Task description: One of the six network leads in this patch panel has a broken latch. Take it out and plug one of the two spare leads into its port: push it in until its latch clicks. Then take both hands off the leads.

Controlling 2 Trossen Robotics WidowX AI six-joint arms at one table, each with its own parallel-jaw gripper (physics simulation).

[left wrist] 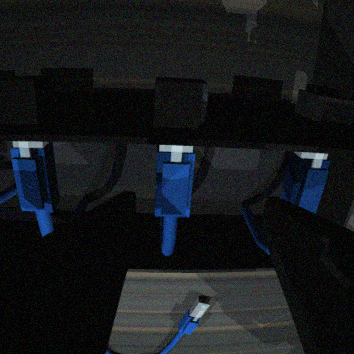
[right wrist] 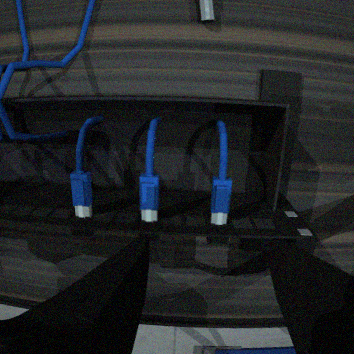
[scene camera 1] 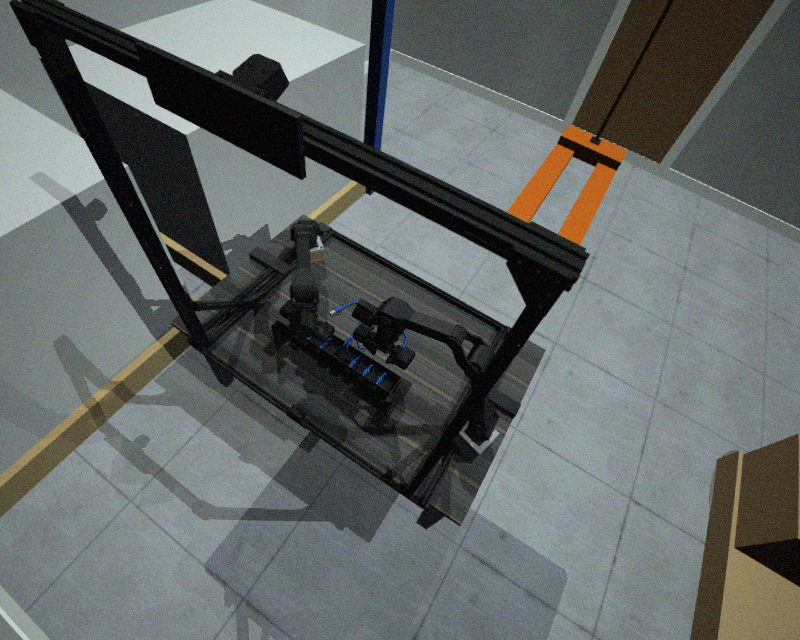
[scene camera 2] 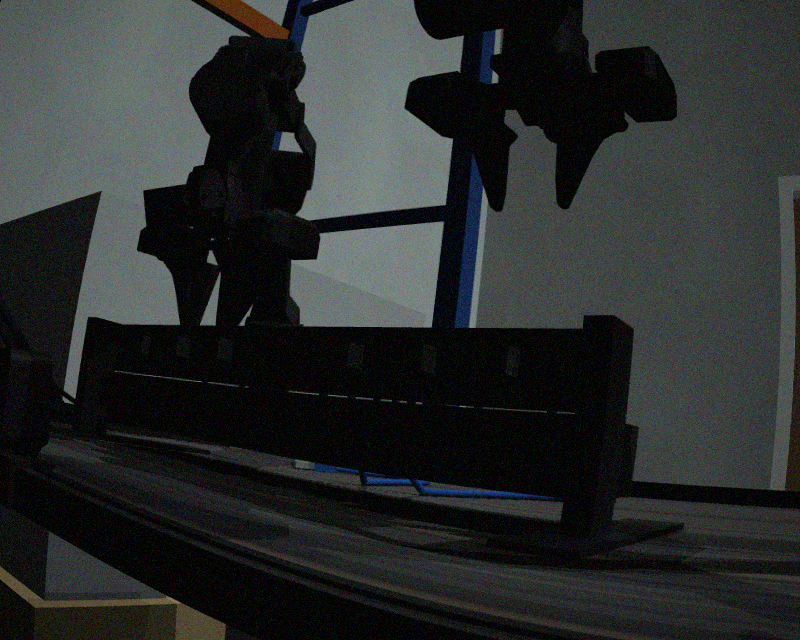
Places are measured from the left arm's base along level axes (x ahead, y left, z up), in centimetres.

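Where they show: left gripper, fingertip midpoint: (left wrist: 200, 206); right gripper, fingertip midpoint: (right wrist: 209, 250) (scene camera 1: 380, 358) (scene camera 2: 528, 208); right arm's base, link origin: (scene camera 1: 478, 432).
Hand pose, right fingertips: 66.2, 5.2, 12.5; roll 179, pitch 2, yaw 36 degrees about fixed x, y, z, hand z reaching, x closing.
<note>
Each offset is from my right fingertips to the top centre of the thing, as dx, dy, dz. "*": to the spot under its first point. Level surfaces: height alone.
The dark patch panel (scene camera 2: 607, 400) (right wrist: 280, 160) stands on the table. Three blue plugs @(* -16.5, -14.3, -9.9) (left wrist: 32, 182) @(* -20.7, -17.2, -9.9) (left wrist: 175, 187) @(* -24.7, -20.4, -9.9) (left wrist: 309, 185) sit in it in the left wrist view, and three more plugs @(* -5.9, -6.6, -9.9) (right wrist: 81, 192) @(* -1.7, -3.6, -9.9) (right wrist: 149, 195) @(* +2.5, -0.6, -9.9) (right wrist: 221, 197) in the right wrist view. I cannot tell which latch is broken. A spare lead @(* -34.0, -3.7, -18.2) (left wrist: 190, 321) (scene camera 1: 345, 306) lies on the table. Another silvery plug end @(* -7.1, +10.7, -18.3) (right wrist: 206, 10) shows at the top. My left gripper (scene camera 2: 210, 320) (left wrist: 200, 206) is half open behind the panel's top, its fingers around the middle plug's line, apart from it. My right gripper (scene camera 2: 531, 200) (right wrist: 209, 250) is half open above the panel.
Loose blue cable @(* -15.3, -1.5, -13.9) (right wrist: 40, 64) runs in bends behind the panel, at the left of the right wrist view. A black frame (scene camera 1: 427, 200) spans the table @(dz -19.4) (scene camera 1: 427, 400). The two arms stand close together over the panel. The lighting is dim.
</note>
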